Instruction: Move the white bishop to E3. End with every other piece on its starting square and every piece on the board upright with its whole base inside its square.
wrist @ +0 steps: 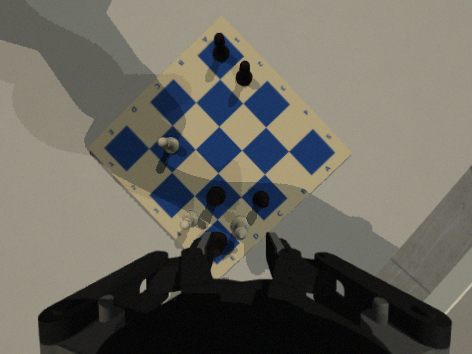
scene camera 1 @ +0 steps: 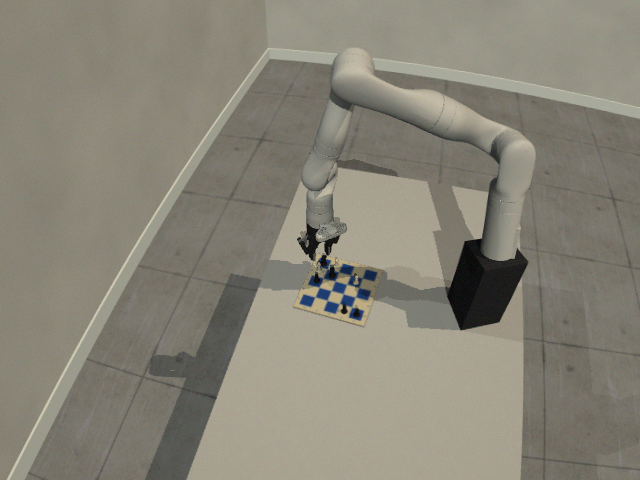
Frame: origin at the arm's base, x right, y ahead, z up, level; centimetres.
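Seen in the pictures: gripper, fingertip midpoint: point(wrist: 240, 244) point(scene camera 1: 320, 256); arm's base, link origin: point(scene camera 1: 497, 250).
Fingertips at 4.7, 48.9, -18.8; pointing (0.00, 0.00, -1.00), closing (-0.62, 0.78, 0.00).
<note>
Offsets run from my fingertips to a thing's top centre, as dx, dy, dz. "spot": to the spot under its first point.
Three white pieces stand upright on the chessboard @[-4.9, -7.0, -7.5] point(scene camera 1: 329, 314) point(wrist: 221, 21): one on D5 @[+0.3, +0.4, -3.2] point(scene camera 1: 318, 268) point(wrist: 240, 227), one on E4 @[+3.3, -4.6, -4.4] point(scene camera 1: 336, 261) point(wrist: 188, 220), one on D2 @[-1.9, -11.6, -4.4] point(scene camera 1: 356, 279) point(wrist: 169, 145). They are too small for me to tell which is the bishop. The E3 square @[spot: +2.6, -7.9, -7.6] point(scene camera 1: 346, 269) point(wrist: 172, 195) is blue and bare. My gripper point(scene camera 1: 320, 254) point(wrist: 240, 244) is half open and empty, above the D5 and E5 corner area. In the wrist view the D5 piece shows between the fingertips, and the left finger partly covers the black piece on E5.
Black pieces stand on E5 @[+3.5, -0.5, -3.6] point(scene camera 1: 324, 260) point(wrist: 218, 242), D4 @[-0.7, -3.9, -4.2] point(scene camera 1: 332, 272) point(wrist: 216, 196), C5 @[-3.6, +0.4, -4.4] point(scene camera 1: 316, 277) point(wrist: 260, 199), A1 @[-13.7, -13.7, -4.4] point(scene camera 1: 356, 312) point(wrist: 220, 50) and A2 @[-13.2, -9.9, -4.4] point(scene camera 1: 344, 308) point(wrist: 244, 75). The black robot pedestal point(scene camera 1: 483, 289) stands right of the board. Arm shadows cross the board.
</note>
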